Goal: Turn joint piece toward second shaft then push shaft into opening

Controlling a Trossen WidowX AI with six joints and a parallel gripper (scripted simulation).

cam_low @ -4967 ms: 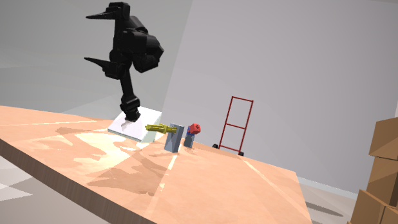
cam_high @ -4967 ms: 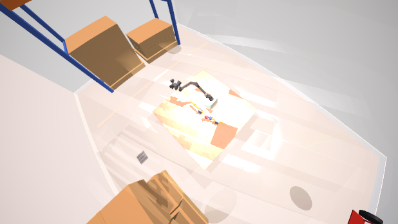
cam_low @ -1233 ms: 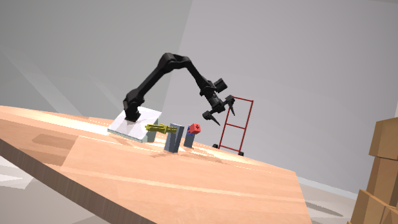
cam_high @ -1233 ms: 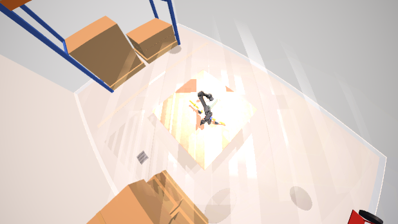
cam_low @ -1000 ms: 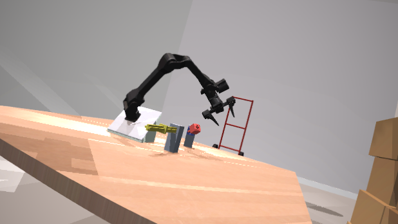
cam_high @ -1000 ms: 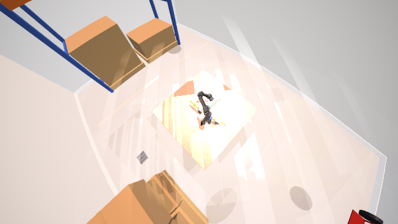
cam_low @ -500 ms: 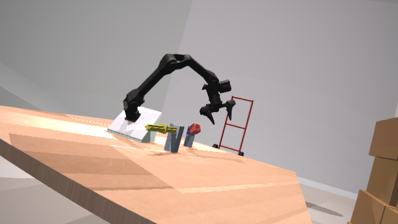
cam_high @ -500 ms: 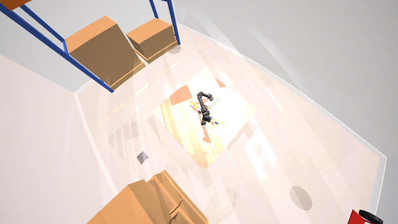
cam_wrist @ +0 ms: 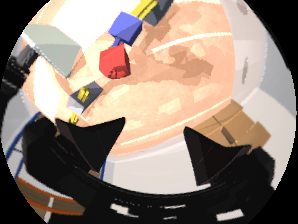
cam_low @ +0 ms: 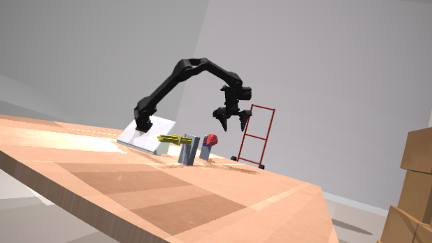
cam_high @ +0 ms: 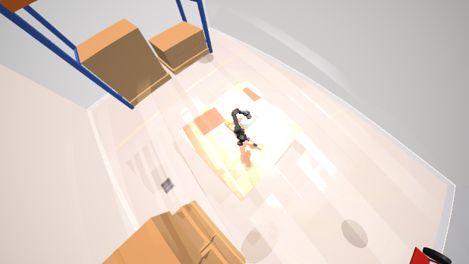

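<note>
Right now my gripper tip is 10 cm past the red joint piece, 1 cm to the right of it and 7 cm above it.
</note>
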